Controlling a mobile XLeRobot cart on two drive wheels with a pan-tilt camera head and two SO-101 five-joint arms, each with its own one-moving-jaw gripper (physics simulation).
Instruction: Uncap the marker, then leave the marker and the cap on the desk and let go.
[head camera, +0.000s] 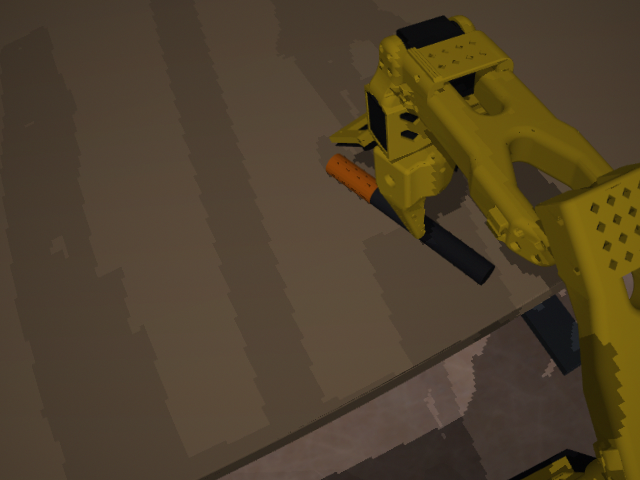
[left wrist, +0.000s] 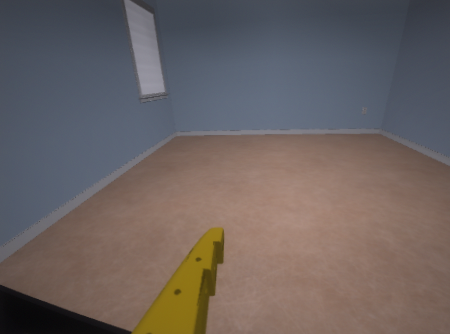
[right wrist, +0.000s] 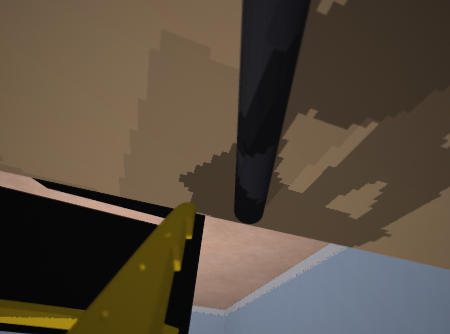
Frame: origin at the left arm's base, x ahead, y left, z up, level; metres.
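Seen in the pictures: left hand, tool point: (left wrist: 223, 240); right hand, tool point: (head camera: 420, 230) (right wrist: 194, 216).
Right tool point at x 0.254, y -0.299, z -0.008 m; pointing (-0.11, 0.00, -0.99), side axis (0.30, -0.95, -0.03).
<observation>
Offsets run from my right tool point to a thing's middle. Level surfaces: height alone.
The marker has a black body @(dz -0.038, dx +0.036, dy -0.010 m) (head camera: 457, 252) (right wrist: 265, 90) and lies slantwise on the desk @(dz -0.048 m) (head camera: 258, 258) (right wrist: 75, 75). The orange cap @(dz -0.038, dx +0.090, dy +0.014 m) (head camera: 351, 177) sits at its upper-left end in the head view, in line with the body and against it; it does not show in the right wrist view. My right gripper (head camera: 420, 231) (right wrist: 188, 212) is open and empty; one notched jaw shows in its wrist view, left of the body's end. In the head view that jaw's tip overlaps the middle of the body; contact is unclear. My left gripper (left wrist: 216, 237) is fully open and empty, facing the room, away from the marker.
The desk's front edge (head camera: 361, 382) runs diagonally below the marker, near its black end. The right arm (head camera: 516, 124) covers the upper right part of the desk. A dark blue piece (head camera: 555, 330) shows below the edge. Floor @(dz -0.767 m) (left wrist: 300, 210) and blue walls (left wrist: 275, 70) show in the left wrist view.
</observation>
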